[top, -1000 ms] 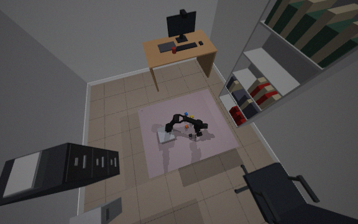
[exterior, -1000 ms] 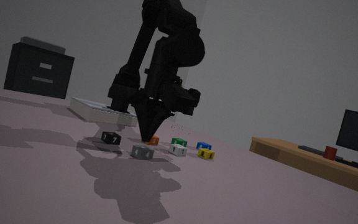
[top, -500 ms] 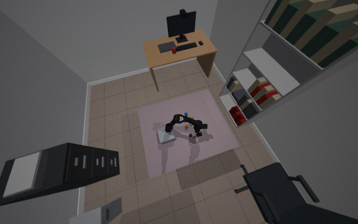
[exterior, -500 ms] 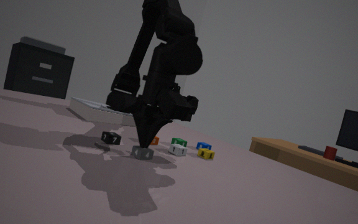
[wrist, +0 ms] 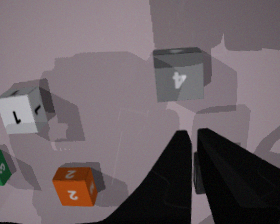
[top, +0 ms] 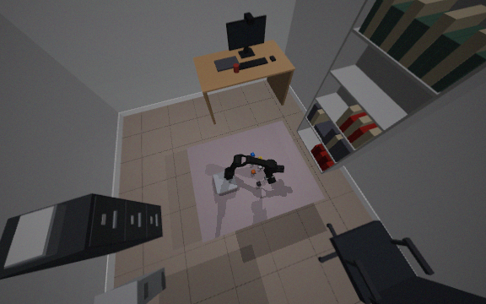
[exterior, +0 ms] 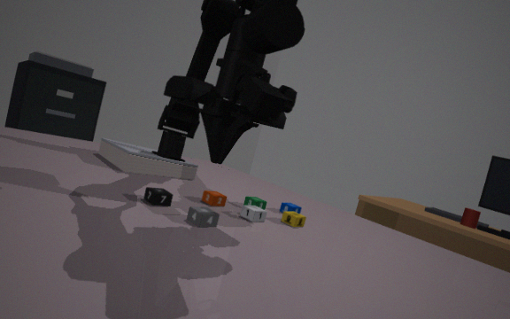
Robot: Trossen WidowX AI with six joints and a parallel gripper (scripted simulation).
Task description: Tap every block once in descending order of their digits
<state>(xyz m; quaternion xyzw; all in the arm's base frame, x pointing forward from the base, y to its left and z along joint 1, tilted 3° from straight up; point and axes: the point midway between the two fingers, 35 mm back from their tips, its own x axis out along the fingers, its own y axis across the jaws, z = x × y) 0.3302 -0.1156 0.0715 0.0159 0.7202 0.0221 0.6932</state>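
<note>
My gripper tip is 19 cm to the right of the green block, 8 cm above it and 7 cm past it. From my gripper tip the other things lie so: black 7 block: 8 cm below, 8 cm behind, 3 cm to the right; then grey 4 block: 8 cm below; then white 1 block: 12 cm to the left, 8 cm below, 2 cm behind.
</note>
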